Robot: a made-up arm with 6 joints. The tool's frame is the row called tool.
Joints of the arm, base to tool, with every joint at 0 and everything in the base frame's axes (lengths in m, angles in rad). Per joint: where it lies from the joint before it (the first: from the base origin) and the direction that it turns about. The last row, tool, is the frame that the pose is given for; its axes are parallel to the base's.
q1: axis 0 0 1 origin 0 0 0.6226
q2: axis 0 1 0 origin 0.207 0 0
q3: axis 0 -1 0 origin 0 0 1.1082
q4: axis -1 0 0 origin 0 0 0.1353
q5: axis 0 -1 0 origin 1.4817 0 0
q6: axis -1 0 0 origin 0.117 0 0
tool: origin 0 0 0
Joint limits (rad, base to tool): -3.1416..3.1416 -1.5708..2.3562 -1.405..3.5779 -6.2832..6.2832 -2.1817..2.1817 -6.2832..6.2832
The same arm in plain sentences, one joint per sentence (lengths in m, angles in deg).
The arm has six revolute joints in a row. What follows holds with every joint at zero, and every direction is one of the base frame's. The first joint lies 0.6226 m along +z from the base frame's origin and rotates about +z, from -180.00 to 180.00 deg. The second joint lies 0.2070 m along +x from the first joint and rotates about +y, from -90.00 to 135.00 deg. The third joint lies 1.1082 m along +z from the second joint and rotates about -y, from -80.50 to 205.00 deg. The fourth joint lies 0.1353 m along +z from the third joint and rotates about -x, from -360.00 to 360.00 deg. The fifth joint lies 1.4817 m along +x from the fourth joint and rotates about -y, from -125.00 to 125.00 deg. The sixth joint lies 0.1170 m along +x from the fifth joint and rotates about -x, from -360.00 to 360.00 deg. The tool frame, which is the frame that the pose is given for, lies at the same point as the sixth joint; its axes are parallel to the base frame's.
